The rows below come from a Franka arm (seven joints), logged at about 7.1 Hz.
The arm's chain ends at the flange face. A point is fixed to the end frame.
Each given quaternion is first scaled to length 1.
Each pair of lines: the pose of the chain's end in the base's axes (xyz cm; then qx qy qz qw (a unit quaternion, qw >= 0)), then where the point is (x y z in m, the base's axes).
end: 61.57, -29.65, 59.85, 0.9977, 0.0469, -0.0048, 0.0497
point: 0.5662 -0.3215 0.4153
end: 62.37, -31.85, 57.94, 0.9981, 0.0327, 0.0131, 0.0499
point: 0.5804 -0.3420 0.3945
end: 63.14, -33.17, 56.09, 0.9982, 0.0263, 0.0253, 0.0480
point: 0.5924 -0.3539 0.3748
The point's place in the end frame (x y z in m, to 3 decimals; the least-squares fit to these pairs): -0.049 0.002 0.185
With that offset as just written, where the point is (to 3 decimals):
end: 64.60, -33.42, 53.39, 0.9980, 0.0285, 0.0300, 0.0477
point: 0.609 -0.356 0.347
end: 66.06, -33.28, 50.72, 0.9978, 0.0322, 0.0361, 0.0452
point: 0.626 -0.354 0.320
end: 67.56, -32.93, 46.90, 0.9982, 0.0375, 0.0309, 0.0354
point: 0.639 -0.348 0.282
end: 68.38, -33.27, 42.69, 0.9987, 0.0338, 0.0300, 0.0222
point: 0.646 -0.346 0.240
